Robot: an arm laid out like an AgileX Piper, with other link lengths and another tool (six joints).
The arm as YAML. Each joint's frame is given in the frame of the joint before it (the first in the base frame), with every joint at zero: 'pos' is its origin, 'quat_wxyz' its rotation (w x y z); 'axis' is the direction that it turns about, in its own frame. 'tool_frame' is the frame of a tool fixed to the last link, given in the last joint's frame.
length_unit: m
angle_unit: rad
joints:
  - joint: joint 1
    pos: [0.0, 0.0, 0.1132]
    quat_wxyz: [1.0, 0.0, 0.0, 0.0]
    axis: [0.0, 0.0, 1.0]
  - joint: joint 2
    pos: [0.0, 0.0, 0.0]
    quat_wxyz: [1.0, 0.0, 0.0, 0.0]
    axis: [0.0, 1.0, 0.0]
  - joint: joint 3
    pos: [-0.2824, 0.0, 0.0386]
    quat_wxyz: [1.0, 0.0, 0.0, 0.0]
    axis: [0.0, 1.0, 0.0]
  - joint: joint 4
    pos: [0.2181, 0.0, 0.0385]
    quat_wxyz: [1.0, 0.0, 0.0, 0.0]
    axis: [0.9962, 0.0, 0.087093]
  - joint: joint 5
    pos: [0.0, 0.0, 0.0]
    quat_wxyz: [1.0, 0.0, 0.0, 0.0]
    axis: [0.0, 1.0, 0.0]
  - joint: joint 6
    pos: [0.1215, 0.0, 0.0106]
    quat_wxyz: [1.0, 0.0, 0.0, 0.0]
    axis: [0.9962, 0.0, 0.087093]
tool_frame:
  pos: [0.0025, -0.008, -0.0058]
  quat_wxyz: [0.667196, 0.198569, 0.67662, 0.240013]
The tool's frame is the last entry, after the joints.
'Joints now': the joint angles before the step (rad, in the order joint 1, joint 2, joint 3, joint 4, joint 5, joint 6). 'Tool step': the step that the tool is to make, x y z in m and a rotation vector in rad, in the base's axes. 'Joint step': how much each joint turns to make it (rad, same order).
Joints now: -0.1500 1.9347 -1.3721 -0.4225 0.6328 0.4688
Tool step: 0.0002 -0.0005 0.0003 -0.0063 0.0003 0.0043
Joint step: 0.0000 0.0001 -0.0003 -0.0066 -0.0008 -0.0012
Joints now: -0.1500 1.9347 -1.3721 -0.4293 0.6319 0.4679
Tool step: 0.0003 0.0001 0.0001 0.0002 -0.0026 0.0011
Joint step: 0.0001 -0.0001 0.0002 0.0000 -0.0029 0.0000
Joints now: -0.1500 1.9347 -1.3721 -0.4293 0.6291 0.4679
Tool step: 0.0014 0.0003 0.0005 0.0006 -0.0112 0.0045
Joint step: 0.0001 0.0000 0.0000 -0.0001 -0.0120 0.0001
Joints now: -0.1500 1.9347 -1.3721 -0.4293 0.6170 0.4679
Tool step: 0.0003 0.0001 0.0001 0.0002 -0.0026 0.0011
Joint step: 0.0001 -0.0001 0.0002 0.0000 -0.0029 0.0000
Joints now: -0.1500 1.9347 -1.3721 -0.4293 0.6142 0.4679
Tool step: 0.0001 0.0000 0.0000 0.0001 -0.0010 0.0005
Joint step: -0.0001 0.0000 0.0002 0.0001 -0.0014 -0.0002
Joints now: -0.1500 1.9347 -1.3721 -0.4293 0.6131 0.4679
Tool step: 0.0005 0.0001 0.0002 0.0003 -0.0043 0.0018
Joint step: -0.0001 -0.0001 0.0002 0.0002 -0.0047 -0.0002
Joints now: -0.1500 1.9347 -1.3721 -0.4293 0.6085 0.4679
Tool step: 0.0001 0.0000 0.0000 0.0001 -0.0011 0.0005
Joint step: -0.0001 0.0000 0.0003 0.0000 -0.0015 -0.0001
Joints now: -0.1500 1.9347 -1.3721 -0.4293 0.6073 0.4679
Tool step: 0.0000 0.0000 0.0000 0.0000 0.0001 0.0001
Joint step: 0.0000 0.0000 0.0000 0.0001 0.0001 -0.0002
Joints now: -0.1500 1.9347 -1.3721 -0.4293 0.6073 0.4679
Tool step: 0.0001 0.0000 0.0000 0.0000 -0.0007 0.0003
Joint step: 0.0000 0.0001 0.0000 -0.0001 -0.0009 0.0000
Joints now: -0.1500 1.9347 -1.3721 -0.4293 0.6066 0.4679
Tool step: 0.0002 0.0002 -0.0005 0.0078 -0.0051 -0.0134
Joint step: 0.0002 0.0013 -0.0003 0.0000 -0.0011 0.0167
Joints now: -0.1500 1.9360 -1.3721 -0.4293 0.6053 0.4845
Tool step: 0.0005 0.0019 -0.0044 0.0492 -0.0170 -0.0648
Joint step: -0.0001 0.0091 -0.0001 0.0198 -0.0031 0.0674
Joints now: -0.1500 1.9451 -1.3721 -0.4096 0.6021 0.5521
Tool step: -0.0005 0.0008 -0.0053 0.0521 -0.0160 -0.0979
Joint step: -0.0001 0.0114 -0.0002 0.0020 0.0065 0.1115
